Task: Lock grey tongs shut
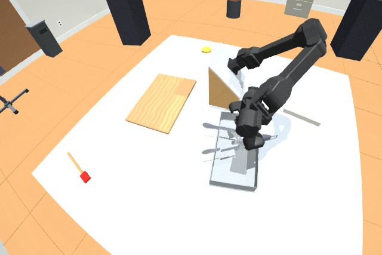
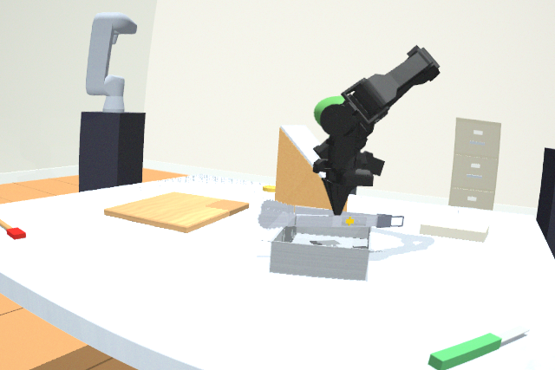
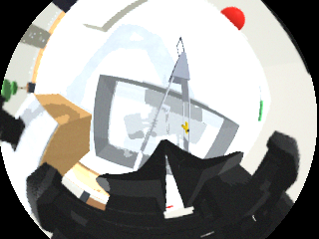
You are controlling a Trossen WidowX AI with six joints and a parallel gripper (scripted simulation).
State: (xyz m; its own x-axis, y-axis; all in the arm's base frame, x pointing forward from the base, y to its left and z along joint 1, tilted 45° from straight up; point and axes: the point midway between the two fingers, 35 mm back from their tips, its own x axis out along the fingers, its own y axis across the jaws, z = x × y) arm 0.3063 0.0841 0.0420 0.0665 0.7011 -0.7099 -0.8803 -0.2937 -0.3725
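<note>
Right now the grey roasting tin is 3 cm ahead of my gripper tip, 1 cm to the right of it and 4 cm below it. Also, from my gripper tip: cream block (26 cm behind, 28 cm to the left, 6 cm below); wooden board (16 cm behind, 41 cm to the right, 6 cm below).
</note>
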